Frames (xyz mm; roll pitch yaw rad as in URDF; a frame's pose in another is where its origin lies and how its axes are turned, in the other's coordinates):
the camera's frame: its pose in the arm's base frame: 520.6 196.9 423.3 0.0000 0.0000 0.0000
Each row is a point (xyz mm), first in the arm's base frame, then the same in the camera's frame.
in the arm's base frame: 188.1 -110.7 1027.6
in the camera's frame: -332.5 -307.6 604.3
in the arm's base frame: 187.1 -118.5 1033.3
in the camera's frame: -333.5 -315.4 610.0
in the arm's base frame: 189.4 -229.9 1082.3
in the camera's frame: -331.2 -426.8 659.0
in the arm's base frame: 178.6 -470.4 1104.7
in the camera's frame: -342.0 -667.3 681.4
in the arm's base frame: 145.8 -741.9 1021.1
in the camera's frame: -374.8 -938.8 597.8
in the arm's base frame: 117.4 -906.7 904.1
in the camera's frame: -403.2 -1103.6 480.8
